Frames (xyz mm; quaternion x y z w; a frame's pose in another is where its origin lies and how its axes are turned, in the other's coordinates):
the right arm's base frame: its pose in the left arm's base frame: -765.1 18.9 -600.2 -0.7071 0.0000 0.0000 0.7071
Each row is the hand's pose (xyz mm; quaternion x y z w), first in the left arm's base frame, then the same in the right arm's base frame.
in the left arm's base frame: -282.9 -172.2 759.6 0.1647 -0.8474 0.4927 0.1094
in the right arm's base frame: 482.2 -1359.8 -191.1 -0.1938 0.9476 0.2508 0.0391
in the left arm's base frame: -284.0 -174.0 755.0 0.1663 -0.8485 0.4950 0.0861
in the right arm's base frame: 481.1 -1355.2 -192.9 -0.1785 0.9500 0.2500 0.0567
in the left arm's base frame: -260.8 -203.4 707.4 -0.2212 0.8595 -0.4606 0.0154
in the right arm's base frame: 504.3 -1307.6 -222.3 -0.1455 0.9334 0.2821 0.1673
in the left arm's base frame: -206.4 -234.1 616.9 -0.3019 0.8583 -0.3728 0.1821
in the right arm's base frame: 558.7 -1217.1 -253.0 -0.0847 0.8705 0.3433 0.3422
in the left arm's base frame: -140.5 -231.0 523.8 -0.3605 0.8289 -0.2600 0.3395
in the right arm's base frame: 624.6 -1124.0 -249.9 -0.0149 0.7700 0.4023 0.4950
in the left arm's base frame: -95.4 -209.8 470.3 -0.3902 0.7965 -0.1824 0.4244
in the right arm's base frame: 669.7 -1070.5 -228.7 0.0242 0.6922 0.4342 0.5760
